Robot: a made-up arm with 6 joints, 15 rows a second.
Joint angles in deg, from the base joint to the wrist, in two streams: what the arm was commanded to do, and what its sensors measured. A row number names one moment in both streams.
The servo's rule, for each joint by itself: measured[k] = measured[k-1] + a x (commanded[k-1-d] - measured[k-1]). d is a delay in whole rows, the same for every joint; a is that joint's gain. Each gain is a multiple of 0.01, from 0.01 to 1. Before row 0 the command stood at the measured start. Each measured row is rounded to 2 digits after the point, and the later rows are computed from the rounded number. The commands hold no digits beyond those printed.
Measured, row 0:
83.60, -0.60, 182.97, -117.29, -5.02, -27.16
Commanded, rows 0 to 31:
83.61, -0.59, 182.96, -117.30, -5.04, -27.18
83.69, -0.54, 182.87, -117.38, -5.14, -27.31
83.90, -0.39, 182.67, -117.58, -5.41, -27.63
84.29, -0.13, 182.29, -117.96, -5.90, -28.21
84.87, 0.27, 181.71, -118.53, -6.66, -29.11
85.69, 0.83, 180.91, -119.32, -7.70, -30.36
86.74, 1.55, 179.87, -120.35, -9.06, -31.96
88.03, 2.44, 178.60, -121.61, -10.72, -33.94
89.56, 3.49, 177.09, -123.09, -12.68, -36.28
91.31, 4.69, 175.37, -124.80, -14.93, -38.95
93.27, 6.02, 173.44, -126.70, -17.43, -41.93
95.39, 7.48, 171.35, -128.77, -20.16, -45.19
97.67, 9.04, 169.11, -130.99, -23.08, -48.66
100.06, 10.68, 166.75, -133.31, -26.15, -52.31
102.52, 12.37, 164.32, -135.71, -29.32, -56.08
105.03, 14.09, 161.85, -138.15, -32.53, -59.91
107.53, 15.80, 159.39, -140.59, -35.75, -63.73
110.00, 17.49, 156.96, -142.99, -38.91, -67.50
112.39, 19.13, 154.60, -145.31, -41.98, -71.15
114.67, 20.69, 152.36, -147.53, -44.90, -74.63
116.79, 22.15, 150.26, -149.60, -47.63, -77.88
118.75, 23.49, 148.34, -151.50, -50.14, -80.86
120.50, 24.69, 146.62, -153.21, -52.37, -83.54
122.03, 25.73, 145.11, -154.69, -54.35, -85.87
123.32, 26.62, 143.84, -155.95, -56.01, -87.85
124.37, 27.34, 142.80, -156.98, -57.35, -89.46
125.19, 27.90, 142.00, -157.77, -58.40, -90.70
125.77, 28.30, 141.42, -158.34, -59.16, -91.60
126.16, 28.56, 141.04, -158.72, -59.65, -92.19
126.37, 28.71, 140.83, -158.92, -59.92, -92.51
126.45, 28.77, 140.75, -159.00, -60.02, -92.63
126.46, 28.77, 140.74, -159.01, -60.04, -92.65
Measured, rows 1 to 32:
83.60, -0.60, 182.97, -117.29, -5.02, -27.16
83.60, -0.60, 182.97, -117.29, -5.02, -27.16
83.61, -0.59, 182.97, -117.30, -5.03, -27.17
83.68, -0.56, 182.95, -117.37, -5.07, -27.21
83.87, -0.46, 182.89, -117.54, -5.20, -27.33
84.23, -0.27, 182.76, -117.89, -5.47, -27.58
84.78, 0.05, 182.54, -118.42, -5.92, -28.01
85.56, 0.51, 182.20, -119.17, -6.60, -28.67
86.57, 1.12, 181.71, -120.15, -7.53, -29.59
87.83, 1.90, 181.06, -121.36, -8.74, -30.81
89.32, 2.84, 180.23, -122.80, -10.24, -32.34
91.03, 3.93, 179.21, -124.46, -12.02, -34.19
92.96, 5.16, 178.00, -126.32, -14.08, -36.36
95.05, 6.53, 176.60, -128.35, -16.39, -38.83
97.30, 8.01, 175.03, -130.54, -18.93, -41.58
99.67, 9.59, 173.29, -132.84, -21.67, -44.58
102.12, 11.23, 171.41, -135.22, -24.58, -47.80
104.62, 12.92, 169.40, -137.65, -27.60, -51.19
107.12, 14.62, 167.30, -140.09, -30.70, -54.70
109.60, 16.31, 165.13, -142.50, -33.82, -58.28
112.00, 17.97, 162.92, -144.83, -36.92, -61.88
114.30, 19.57, 160.70, -147.07, -39.95, -65.45
116.44, 21.09, 158.51, -149.17, -42.87, -68.93
118.43, 22.51, 156.37, -151.10, -45.63, -72.27
120.21, 23.80, 154.32, -152.85, -48.19, -75.43
121.78, 24.94, 152.39, -154.38, -50.53, -78.35
123.10, 25.93, 150.59, -155.68, -52.61, -81.01
124.19, 26.76, 148.95, -156.76, -54.41, -83.38
125.05, 27.43, 147.49, -157.60, -55.93, -85.43
125.67, 27.94, 146.22, -158.21, -57.16, -87.16
126.09, 28.31, 145.13, -158.63, -58.11, -88.57
126.33, 28.55, 144.23, -158.87, -58.80, -89.67
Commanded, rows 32 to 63:
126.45, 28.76, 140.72, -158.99, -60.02, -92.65
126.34, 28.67, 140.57, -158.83, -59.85, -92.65
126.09, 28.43, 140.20, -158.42, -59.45, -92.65
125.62, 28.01, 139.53, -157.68, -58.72, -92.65
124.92, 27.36, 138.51, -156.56, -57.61, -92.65
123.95, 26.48, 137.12, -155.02, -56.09, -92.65
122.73, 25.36, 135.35, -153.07, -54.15, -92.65
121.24, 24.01, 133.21, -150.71, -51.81, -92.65
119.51, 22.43, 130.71, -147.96, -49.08, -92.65
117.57, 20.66, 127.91, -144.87, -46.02, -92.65
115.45, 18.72, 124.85, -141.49, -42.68, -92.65
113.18, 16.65, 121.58, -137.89, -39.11, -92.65
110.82, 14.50, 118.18, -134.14, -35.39, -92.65
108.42, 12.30, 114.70, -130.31, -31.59, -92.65
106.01, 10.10, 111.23, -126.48, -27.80, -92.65
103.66, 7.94, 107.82, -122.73, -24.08, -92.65
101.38, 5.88, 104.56, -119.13, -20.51, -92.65
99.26, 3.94, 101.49, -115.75, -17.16, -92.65
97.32, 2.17, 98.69, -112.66, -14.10, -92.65
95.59, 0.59, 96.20, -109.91, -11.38, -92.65
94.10, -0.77, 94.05, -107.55, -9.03, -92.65
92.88, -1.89, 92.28, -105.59, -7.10, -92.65
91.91, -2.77, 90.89, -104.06, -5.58, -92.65
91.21, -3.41, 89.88, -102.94, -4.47, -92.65
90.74, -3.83, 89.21, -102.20, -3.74, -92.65
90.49, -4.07, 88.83, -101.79, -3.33, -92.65
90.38, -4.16, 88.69, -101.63, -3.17, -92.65
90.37, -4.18, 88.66, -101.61, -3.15, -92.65
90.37, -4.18, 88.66, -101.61, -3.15, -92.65
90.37, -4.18, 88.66, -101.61, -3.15, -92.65
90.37, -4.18, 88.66, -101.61, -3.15, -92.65
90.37, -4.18, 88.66, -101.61, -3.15, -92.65
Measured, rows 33 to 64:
126.43, 28.68, 143.50, -158.98, -59.26, -90.50
126.46, 28.73, 142.92, -159.00, -59.56, -91.10
126.45, 28.75, 142.46, -158.99, -59.73, -91.53
126.36, 28.70, 142.06, -158.86, -59.78, -91.84
126.13, 28.54, 141.67, -158.49, -59.65, -92.07
125.69, 28.23, 141.22, -157.82, -59.30, -92.23
125.03, 27.72, 140.65, -156.77, -58.66, -92.35
124.10, 26.99, 139.91, -155.32, -57.68, -92.43
122.92, 26.03, 138.95, -153.45, -56.34, -92.49
121.48, 24.84, 137.74, -151.18, -54.62, -92.53
119.79, 23.42, 136.26, -148.51, -52.51, -92.56
117.88, 21.79, 134.51, -145.49, -50.04, -92.59
115.79, 19.98, 132.48, -142.17, -47.24, -92.61
113.55, 18.02, 130.19, -138.62, -44.15, -92.62
111.20, 15.94, 127.67, -134.90, -40.82, -92.63
108.81, 13.79, 124.95, -131.09, -37.31, -92.64
106.40, 11.61, 122.07, -127.26, -33.70, -92.64
104.04, 9.44, 119.08, -123.50, -30.04, -92.64
101.75, 7.34, 116.03, -119.87, -26.42, -92.64
99.61, 5.33, 112.98, -116.45, -22.90, -92.64
97.64, 3.47, 109.98, -113.30, -19.56, -92.64
95.88, 1.77, 107.09, -110.49, -16.45, -92.64
94.35, 0.27, 104.35, -108.05, -13.63, -92.64
93.09, -1.00, 101.82, -106.01, -11.15, -92.64
92.08, -2.04, 99.52, -104.39, -9.03, -92.64
91.33, -2.85, 97.50, -103.19, -7.30, -92.64
90.82, -3.43, 95.76, -102.37, -5.95, -92.64
90.54, -3.81, 94.30, -101.89, -4.95, -92.64
90.40, -4.02, 93.12, -101.67, -4.27, -92.64
90.37, -4.11, 92.18, -101.62, -3.84, -92.64
90.37, -4.15, 91.44, -101.61, -3.58, -92.64
90.37, -4.17, 90.86, -101.61, -3.42, -92.64

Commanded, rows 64 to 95:
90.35, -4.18, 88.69, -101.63, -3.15, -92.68
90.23, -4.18, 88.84, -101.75, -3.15, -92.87
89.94, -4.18, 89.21, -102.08, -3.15, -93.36
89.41, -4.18, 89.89, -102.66, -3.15, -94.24
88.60, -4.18, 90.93, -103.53, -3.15, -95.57
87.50, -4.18, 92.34, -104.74, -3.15, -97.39
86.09, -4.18, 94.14, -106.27, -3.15, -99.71
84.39, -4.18, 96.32, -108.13, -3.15, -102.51
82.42, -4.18, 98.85, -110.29, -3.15, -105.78
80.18, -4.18, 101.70, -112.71, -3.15, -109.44
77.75, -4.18, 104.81, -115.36, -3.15, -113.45
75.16, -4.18, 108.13, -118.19, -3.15, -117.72
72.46, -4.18, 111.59, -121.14, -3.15, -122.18
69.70, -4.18, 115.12, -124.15, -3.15, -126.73
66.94, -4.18, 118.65, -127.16, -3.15, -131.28
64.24, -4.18, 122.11, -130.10, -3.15, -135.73
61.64, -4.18, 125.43, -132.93, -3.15, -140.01
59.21, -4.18, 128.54, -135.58, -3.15, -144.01
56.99, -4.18, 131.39, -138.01, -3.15, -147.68
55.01, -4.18, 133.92, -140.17, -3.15, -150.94
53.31, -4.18, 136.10, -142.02, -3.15, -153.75
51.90, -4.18, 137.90, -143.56, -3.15, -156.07
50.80, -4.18, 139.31, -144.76, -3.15, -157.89
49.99, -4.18, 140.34, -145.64, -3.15, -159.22
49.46, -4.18, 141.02, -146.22, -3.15, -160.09
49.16, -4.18, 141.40, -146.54, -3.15, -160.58
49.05, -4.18, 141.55, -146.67, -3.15, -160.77
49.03, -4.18, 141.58, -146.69, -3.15, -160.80
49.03, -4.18, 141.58, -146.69, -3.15, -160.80
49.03, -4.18, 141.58, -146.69, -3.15, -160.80
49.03, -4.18, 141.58, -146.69, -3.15, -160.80
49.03, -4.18, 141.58, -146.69, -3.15, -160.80
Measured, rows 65 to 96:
90.37, -4.18, 90.40, -101.61, -3.32, -92.64
90.37, -4.18, 90.03, -101.61, -3.26, -92.64
90.35, -4.18, 89.75, -101.63, -3.22, -92.65
90.25, -4.18, 89.56, -101.73, -3.19, -92.71
89.98, -4.18, 89.49, -102.02, -3.17, -92.89
89.49, -4.18, 89.57, -102.55, -3.16, -93.27
88.72, -4.18, 89.86, -103.36, -3.16, -93.91
87.67, -4.18, 90.38, -104.51, -3.16, -94.88
86.31, -4.18, 91.17, -105.97, -3.16, -96.23
84.66, -4.18, 92.25, -107.76, -3.16, -97.99
82.73, -4.18, 93.64, -109.86, -3.16, -100.17
80.54, -4.18, 95.33, -112.23, -3.16, -102.77
78.14, -4.18, 97.32, -114.83, -3.16, -105.76
75.58, -4.18, 99.59, -117.62, -3.16, -109.11
72.90, -4.18, 102.11, -120.54, -3.16, -112.77
70.15, -4.18, 104.84, -123.54, -3.16, -116.68
67.39, -4.18, 107.74, -126.54, -3.16, -120.77
64.68, -4.18, 110.76, -129.49, -3.16, -124.96
62.07, -4.18, 113.84, -132.35, -3.16, -129.17
59.61, -4.18, 116.93, -135.03, -3.16, -133.33
57.36, -4.18, 119.97, -137.50, -3.16, -137.35
55.34, -4.18, 122.90, -139.72, -3.16, -141.16
53.59, -4.18, 125.67, -141.63, -3.16, -144.69
52.14, -4.18, 128.24, -143.23, -3.16, -147.88
50.99, -4.18, 130.56, -144.50, -3.16, -150.68
50.13, -4.18, 132.61, -145.45, -3.16, -153.07
49.55, -4.18, 134.38, -146.09, -3.16, -155.04
49.21, -4.18, 135.85, -146.46, -3.16, -156.59
49.07, -4.18, 137.05, -146.63, -3.16, -157.76
49.04, -4.18, 138.00, -146.68, -3.16, -158.61
49.03, -4.18, 138.75, -146.69, -3.16, -159.22
49.03, -4.18, 139.34, -146.69, -3.16, -159.66

